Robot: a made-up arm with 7 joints.
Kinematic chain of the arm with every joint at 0, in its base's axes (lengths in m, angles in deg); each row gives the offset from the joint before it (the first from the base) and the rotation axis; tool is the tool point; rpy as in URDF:
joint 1: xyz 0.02 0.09 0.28 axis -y
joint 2: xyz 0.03 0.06 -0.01 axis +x
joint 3: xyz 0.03 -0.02 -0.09 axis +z
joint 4: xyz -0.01 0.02 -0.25 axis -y
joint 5: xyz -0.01 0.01 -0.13 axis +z
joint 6: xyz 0.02 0 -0.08 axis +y
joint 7: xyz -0.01 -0.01 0 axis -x
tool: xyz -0.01 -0.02 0 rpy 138.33 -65.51 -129.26
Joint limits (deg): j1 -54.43..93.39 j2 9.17..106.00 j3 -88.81..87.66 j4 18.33..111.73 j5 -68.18..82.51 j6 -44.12..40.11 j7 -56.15..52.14
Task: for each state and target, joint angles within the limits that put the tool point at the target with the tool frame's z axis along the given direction. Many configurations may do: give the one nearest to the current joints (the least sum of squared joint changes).
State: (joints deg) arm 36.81 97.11 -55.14 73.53 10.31 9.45 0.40
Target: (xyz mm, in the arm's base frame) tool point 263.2 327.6 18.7 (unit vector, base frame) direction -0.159 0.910 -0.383
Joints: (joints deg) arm 26.27 60.25 -77.09 96.23 8.30 40.11 3.65
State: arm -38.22 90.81 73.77 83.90 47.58 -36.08 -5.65
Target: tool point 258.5 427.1 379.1 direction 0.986 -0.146 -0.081
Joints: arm -43.44 101.15 70.96 90.28 74.87 -42.72 9.44
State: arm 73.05 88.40 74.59 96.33 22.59 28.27 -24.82
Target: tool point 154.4 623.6 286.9 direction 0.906 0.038 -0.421
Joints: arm 57.24 62.56 81.56 52.58 20.01 40.11 -29.53
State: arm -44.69 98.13 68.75 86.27 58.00 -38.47 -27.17
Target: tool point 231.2 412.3 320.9 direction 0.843 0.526 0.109
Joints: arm -45.87 92.14 70.99 106.27 28.44 -19.78 -41.05
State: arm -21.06 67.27 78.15 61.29 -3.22 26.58 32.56
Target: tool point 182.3 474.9 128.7 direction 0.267 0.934 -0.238
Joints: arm -16.98 54.86 43.44 102.00 -17.18 -4.71 19.53
